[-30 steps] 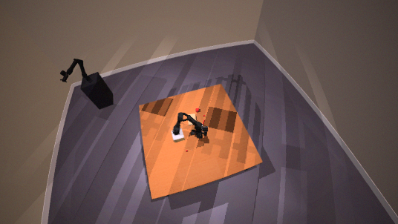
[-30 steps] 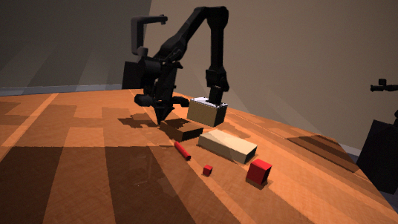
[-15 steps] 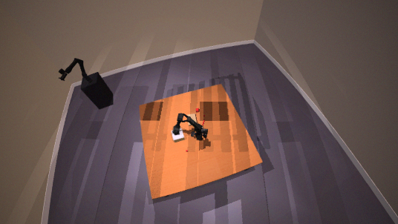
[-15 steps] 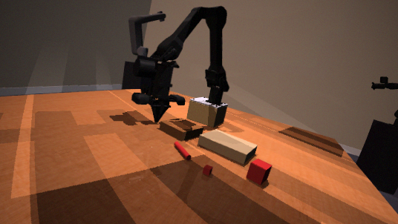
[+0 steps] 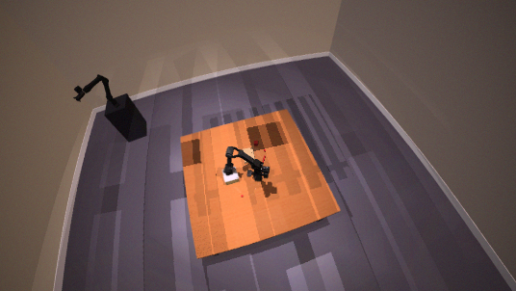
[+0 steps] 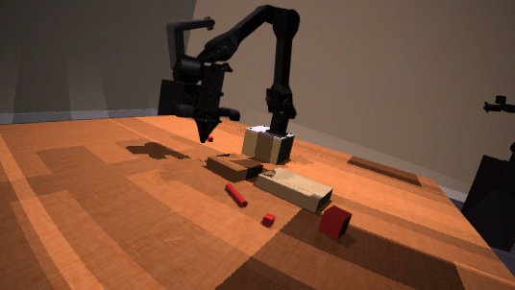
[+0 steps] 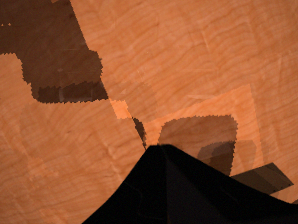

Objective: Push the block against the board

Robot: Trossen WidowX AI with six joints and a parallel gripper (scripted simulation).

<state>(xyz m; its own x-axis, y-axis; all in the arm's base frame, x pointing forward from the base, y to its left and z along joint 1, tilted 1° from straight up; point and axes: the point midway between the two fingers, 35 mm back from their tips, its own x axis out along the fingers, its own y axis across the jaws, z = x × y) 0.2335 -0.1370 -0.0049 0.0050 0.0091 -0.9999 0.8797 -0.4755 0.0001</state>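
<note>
The flat brown square block lies 110 mm to the left of my gripper tip and 30 mm below it. Also, from my gripper tip: pale long board 280 mm to the left, 30 mm below, 10 mm ahead; red rod 180 mm to the left, 130 mm ahead, 40 mm below.
</note>
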